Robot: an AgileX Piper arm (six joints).
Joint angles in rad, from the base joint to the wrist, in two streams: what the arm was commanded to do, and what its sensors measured. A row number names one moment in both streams.
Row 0, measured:
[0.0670, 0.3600, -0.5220, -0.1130, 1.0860, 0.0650]
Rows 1 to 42, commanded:
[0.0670, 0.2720, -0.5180, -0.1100, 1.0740, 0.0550]
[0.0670, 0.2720, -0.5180, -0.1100, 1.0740, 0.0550]
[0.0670, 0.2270, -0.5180, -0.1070, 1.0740, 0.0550]
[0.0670, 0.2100, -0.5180, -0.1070, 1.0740, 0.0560]
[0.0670, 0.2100, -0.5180, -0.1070, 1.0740, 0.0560]
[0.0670, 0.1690, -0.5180, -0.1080, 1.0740, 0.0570]
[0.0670, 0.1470, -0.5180, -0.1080, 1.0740, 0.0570]
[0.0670, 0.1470, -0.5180, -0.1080, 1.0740, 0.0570]
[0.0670, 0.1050, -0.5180, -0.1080, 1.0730, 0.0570]
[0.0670, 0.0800, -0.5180, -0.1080, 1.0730, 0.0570]
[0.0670, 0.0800, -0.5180, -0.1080, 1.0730, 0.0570]
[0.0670, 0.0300, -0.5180, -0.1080, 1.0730, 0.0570]
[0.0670, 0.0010, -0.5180, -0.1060, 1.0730, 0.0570]
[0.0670, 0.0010, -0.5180, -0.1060, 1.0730, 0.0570]
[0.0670, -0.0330, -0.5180, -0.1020, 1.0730, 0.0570]
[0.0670, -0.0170, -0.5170, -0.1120, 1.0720, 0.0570]
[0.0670, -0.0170, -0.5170, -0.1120, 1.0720, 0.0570]
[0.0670, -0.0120, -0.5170, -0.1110, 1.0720, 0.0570]
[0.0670, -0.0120, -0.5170, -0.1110, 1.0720, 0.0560]
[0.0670, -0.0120, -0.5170, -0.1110, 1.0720, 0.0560]
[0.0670, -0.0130, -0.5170, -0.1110, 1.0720, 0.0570]
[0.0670, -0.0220, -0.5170, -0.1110, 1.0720, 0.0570]
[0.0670, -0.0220, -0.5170, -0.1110, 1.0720, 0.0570]
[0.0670, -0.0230, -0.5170, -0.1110, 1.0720, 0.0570]
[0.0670, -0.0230, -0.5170, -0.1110, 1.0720, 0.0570]
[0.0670, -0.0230, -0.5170, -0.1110, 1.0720, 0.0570]
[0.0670, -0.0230, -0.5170, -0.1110, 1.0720, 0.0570]
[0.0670, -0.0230, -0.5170, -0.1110, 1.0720, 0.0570]
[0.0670, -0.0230, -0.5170, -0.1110, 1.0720, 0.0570]
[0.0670, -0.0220, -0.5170, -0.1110, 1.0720, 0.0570]
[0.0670, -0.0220, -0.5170, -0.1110, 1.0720, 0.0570]
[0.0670, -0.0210, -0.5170, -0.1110, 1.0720, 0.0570]
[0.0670, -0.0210, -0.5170, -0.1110, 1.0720, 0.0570]
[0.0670, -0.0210, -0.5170, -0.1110, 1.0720, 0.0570]
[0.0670, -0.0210, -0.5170, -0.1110, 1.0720, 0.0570]
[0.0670, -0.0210, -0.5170, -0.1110, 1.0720, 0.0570]
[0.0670, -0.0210, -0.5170, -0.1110, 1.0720, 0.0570]
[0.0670, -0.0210, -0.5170, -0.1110, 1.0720, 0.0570]
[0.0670, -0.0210, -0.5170, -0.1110, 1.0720, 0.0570]
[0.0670, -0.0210, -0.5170, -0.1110, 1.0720, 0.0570]
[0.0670, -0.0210, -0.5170, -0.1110, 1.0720, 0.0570]
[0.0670, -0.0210, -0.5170, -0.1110, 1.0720, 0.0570]
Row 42, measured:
[0.0670, -0.0040, -0.5210, -0.1050, 1.0850, 0.0610]
